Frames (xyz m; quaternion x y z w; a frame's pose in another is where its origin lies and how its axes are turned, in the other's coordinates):
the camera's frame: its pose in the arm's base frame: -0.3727 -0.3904 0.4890 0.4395 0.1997 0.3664 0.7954
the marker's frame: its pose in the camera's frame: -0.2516 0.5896 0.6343 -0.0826 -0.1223 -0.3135 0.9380
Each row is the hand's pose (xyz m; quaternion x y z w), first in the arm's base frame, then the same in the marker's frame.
Working: the arm's base frame: its pose in the marker's frame: 0.9438 -0.2577 -1.2111 -0.3288 -0.1976 -0.0571 0.9217

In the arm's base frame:
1: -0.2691 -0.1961 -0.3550 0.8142 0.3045 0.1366 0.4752
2: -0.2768 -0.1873 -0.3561 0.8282 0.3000 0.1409 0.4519
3: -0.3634 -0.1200 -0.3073 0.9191 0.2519 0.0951 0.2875
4: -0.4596 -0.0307 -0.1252 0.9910 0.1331 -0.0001 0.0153
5: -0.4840 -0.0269 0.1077 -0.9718 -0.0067 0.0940 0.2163
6: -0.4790 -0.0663 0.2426 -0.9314 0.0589 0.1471 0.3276
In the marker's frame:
1: 0.7673 -0.6399 -1.4554 0.5846 0.1852 0.1595 0.7736
2: 0.7627 -0.6340 -1.4644 0.6041 0.1863 0.1691 0.7562
3: 0.6833 -0.5531 -1.5040 0.7483 0.1542 0.1700 0.6224
4: 0.5568 -0.3716 -1.4662 0.9160 0.0631 0.1511 0.3662
5: 0.4592 -0.2228 -1.3139 0.9858 -0.0375 0.1155 0.1161
6: 0.4105 -0.1685 -1.1937 -0.9920 0.0911 -0.0865 0.0158

